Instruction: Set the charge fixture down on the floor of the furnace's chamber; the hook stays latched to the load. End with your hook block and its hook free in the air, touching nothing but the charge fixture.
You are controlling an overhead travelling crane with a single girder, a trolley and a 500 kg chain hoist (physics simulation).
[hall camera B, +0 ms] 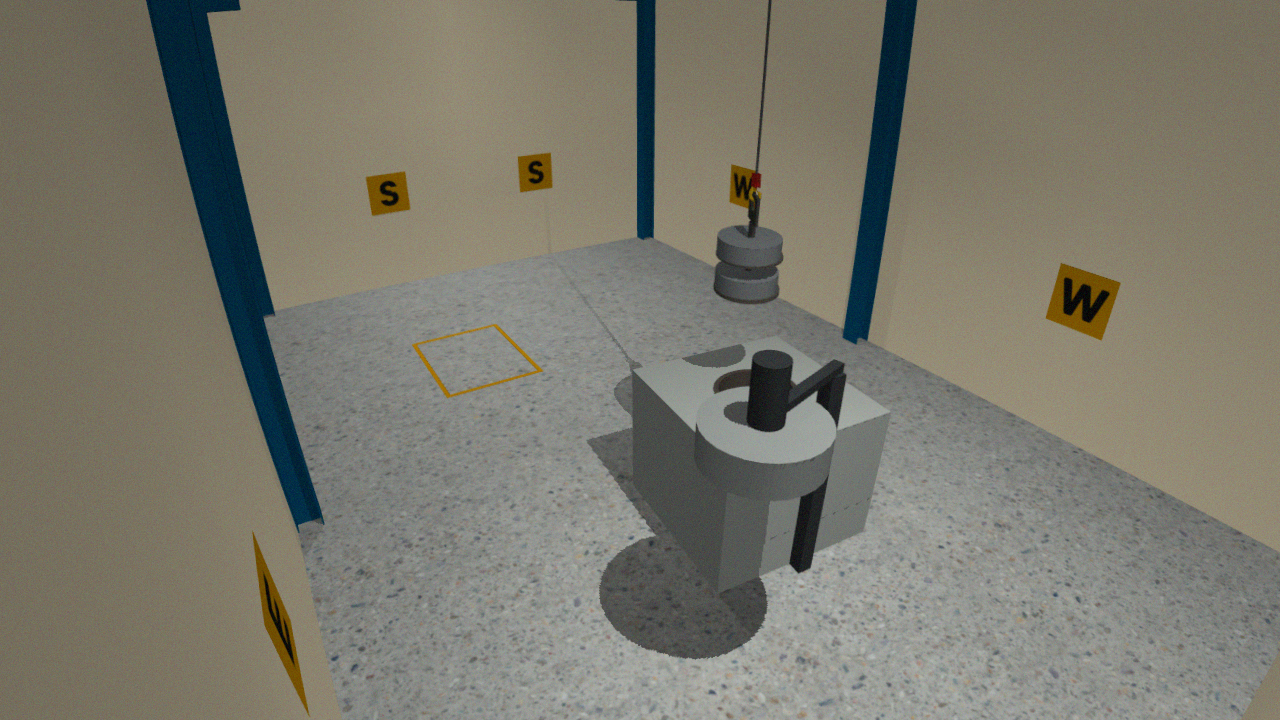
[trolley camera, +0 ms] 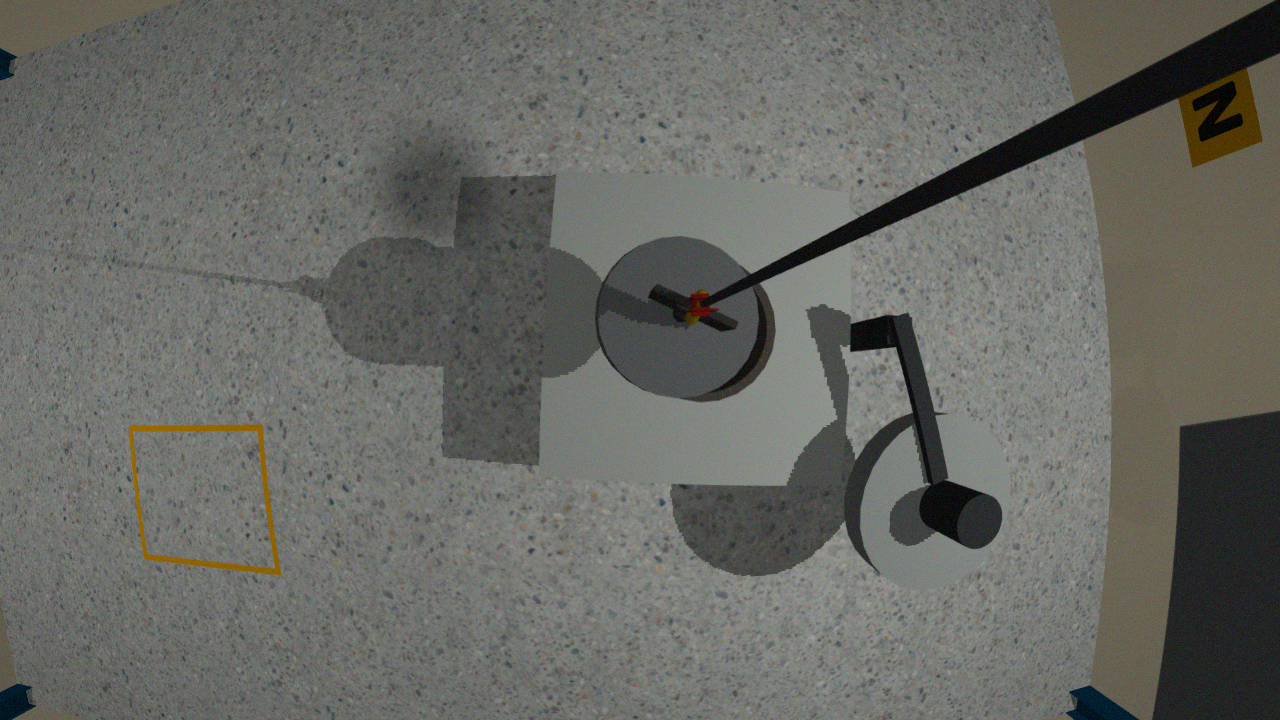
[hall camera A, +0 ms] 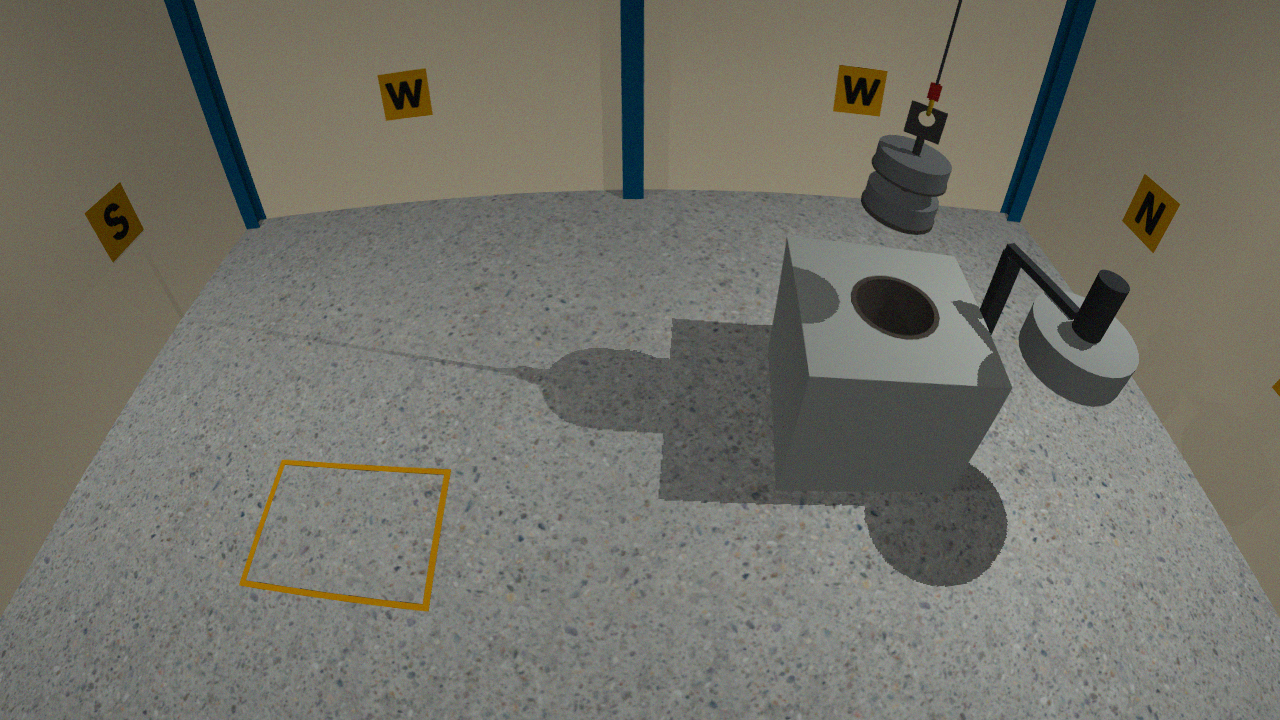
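The charge fixture [hall camera A: 911, 170] [hall camera B: 749, 246] [trolley camera: 662, 358], two grey discs one above the other under a dark eye plate, hangs in the air above the furnace. My hook [hall camera A: 930, 108] [hall camera B: 755, 193] [trolley camera: 694, 310], below its small red block, is latched in the plate's eye. The pale box-shaped furnace [hall camera A: 881, 429] [hall camera B: 671, 456] [trolley camera: 581, 429] has a round brown-rimmed chamber mouth [hall camera A: 895, 308] in its top. In the trolley view the discs cover most of the mouth; a crescent of rim shows at their right and lower right. The chamber floor is hidden.
A round furnace lid [hall camera A: 1074, 376] [hall camera B: 765, 465] [trolley camera: 975, 447] with a black cylinder and black arm is swung to the north-east side of the furnace, off the mouth. A yellow outlined square [hall camera A: 439, 537] [hall camera B: 429, 370] [trolley camera: 270, 501] lies on the floor to the south. Blue columns line the walls.
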